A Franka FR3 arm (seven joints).
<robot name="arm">
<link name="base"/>
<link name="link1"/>
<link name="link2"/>
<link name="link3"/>
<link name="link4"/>
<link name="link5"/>
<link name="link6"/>
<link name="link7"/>
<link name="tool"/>
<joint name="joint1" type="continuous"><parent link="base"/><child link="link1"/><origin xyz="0 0 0.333" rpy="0 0 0"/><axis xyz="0 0 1"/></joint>
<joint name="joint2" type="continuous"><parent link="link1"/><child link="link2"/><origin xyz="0 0 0" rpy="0 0 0"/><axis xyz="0 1 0"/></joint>
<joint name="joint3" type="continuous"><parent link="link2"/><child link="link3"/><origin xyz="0 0 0.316" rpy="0 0 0"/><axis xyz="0 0 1"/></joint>
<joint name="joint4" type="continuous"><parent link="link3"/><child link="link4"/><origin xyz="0.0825 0 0" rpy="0 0 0"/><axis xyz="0 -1 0"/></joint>
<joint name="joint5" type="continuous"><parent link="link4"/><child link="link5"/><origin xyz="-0.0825 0 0.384" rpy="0 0 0"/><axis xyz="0 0 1"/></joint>
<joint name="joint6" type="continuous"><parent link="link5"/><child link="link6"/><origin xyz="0 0 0" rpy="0 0 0"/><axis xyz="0 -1 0"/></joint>
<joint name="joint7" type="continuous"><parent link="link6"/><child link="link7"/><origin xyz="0.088 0 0" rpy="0 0 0"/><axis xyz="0 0 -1"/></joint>
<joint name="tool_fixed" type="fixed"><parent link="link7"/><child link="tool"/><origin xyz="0 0 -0.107" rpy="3.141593 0 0"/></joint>
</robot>
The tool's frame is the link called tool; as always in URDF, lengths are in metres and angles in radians. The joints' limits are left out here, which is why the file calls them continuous.
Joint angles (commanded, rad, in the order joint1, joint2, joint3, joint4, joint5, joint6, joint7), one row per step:
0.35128, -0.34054, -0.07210, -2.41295, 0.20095, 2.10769, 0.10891
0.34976, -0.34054, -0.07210, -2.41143, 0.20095, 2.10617, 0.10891
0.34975, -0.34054, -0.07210, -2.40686, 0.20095, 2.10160, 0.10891
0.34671, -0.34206, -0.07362, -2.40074, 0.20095, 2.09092, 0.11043
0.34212, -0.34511, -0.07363, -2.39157, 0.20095, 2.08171, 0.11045
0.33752, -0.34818, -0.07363, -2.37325, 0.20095, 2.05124, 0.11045
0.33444, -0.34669, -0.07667, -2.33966, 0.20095, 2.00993, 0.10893
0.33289, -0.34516, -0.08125, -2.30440, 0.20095, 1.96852, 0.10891
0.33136, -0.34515, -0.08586, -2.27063, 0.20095, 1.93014, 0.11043
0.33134, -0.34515, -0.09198, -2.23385, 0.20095, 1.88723, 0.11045
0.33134, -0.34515, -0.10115, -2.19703, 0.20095, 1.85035, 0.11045
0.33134, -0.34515, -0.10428, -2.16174, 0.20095, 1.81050, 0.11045
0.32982, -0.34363, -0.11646, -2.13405, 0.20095, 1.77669, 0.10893
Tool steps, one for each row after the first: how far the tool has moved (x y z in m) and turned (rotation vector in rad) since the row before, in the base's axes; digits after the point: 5 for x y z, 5 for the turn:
0.00035, -0.00057, 0.00058, 0.00015, 0.00001, -0.00125
0.00047, 0.00021, 0.00174, 0.00045, 0.00001, 0.00079
0.00056, -0.00173, 0.00258, 0.00076, 0.00346, -0.00398
0.00113, -0.00166, 0.00484, 0.00190, -0.00281, -0.00299
0.00059, -0.00132, 0.00731, 0.00061, 0.00882, 0.00112
0.00287, -0.00132, 0.01161, 0.00215, 0.00882, 0.00319
0.00279, -0.00148, 0.01245, 0.00281, 0.00773, 0.00189
0.00222, -0.00180, 0.01276, 0.00320, 0.00505, -0.00011
0.00176, -0.00198, 0.01387, 0.00348, 0.00624, 0.00244
0.00232, -0.00363, 0.01442, 0.00527, 0.00064, -0.00163
0.00052, -0.00102, 0.01353, 0.00222, 0.00422, 0.00486
0.00151, -0.00616, 0.00961, 0.00385, 0.00784, -0.00474

